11 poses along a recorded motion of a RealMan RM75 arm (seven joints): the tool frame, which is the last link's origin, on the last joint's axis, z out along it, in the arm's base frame.
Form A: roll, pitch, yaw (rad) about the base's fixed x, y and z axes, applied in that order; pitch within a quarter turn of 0, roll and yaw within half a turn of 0; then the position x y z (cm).
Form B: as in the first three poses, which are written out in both.
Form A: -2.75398 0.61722 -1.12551 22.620 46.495 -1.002
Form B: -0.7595 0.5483 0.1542 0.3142 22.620 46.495 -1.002
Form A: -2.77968 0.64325 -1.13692 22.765 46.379 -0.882
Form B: -0.7558 0.5503 0.1701 0.3113 22.765 46.379 -0.882
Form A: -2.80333 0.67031 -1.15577 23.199 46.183 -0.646
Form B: -0.7495 0.5549 0.1847 0.3103 23.199 46.183 -0.646
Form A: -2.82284 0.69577 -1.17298 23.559 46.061 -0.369
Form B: -0.7431 0.5588 0.1978 0.3105 23.559 46.061 -0.369
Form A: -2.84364 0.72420 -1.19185 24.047 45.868 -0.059
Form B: -0.7359 0.5626 0.2120 0.3115 24.047 45.868 -0.059
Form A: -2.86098 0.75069 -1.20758 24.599 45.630 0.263
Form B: -0.7292 0.5653 0.2249 0.3132 24.599 45.630 0.263
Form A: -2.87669 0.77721 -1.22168 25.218 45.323 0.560
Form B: -0.7227 0.5671 0.2376 0.3155 25.218 45.323 0.560
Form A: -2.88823 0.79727 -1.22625 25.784 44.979 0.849
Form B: -0.7195 0.5662 0.2479 0.3168 25.784 44.979 0.849
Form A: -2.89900 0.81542 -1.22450 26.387 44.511 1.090
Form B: -0.7182 0.5630 0.2583 0.3171 26.387 44.511 1.090
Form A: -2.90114 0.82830 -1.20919 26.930 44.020 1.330
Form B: -0.7203 0.5563 0.2663 0.3174 26.930 44.020 1.330
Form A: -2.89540 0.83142 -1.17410 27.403 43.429 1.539
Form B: -0.7284 0.5442 0.2715 0.3155 27.403 43.429 1.539
